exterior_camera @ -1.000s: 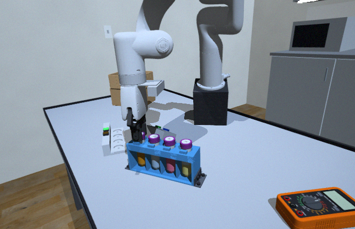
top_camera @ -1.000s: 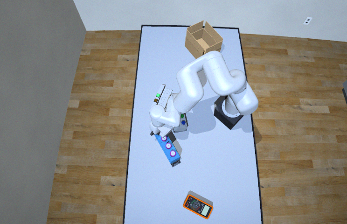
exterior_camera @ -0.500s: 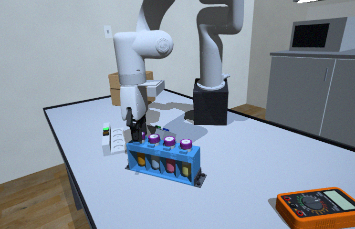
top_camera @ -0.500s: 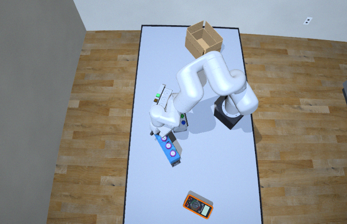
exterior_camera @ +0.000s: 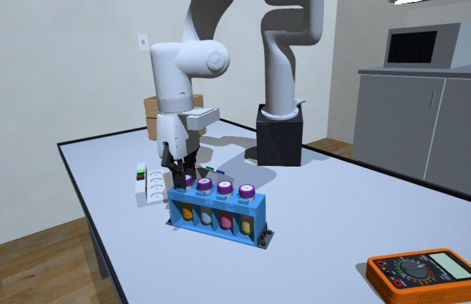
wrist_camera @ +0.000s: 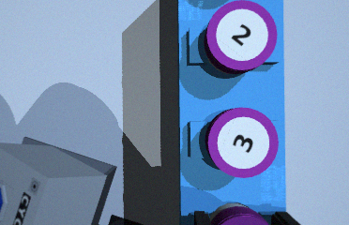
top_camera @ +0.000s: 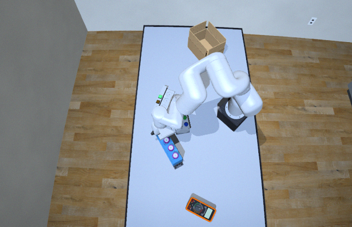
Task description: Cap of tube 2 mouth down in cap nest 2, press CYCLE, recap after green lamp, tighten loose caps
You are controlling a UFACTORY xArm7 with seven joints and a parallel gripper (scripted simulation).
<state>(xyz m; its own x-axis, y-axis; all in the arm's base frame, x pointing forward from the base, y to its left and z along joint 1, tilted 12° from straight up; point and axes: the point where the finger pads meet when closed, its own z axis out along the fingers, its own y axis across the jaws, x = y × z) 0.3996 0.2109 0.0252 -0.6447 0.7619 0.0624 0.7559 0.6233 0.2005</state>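
The cap 4 is 10 mm below my hand. The rest, counted from my hand: cap 3: 40 mm to the left, 30 mm behind, 10 mm below; cap marked 1: 120 mm to the left, 100 mm behind, 10 mm below; purple cap marked 2: 80 mm to the left, 70 mm behind, 10 mm below.
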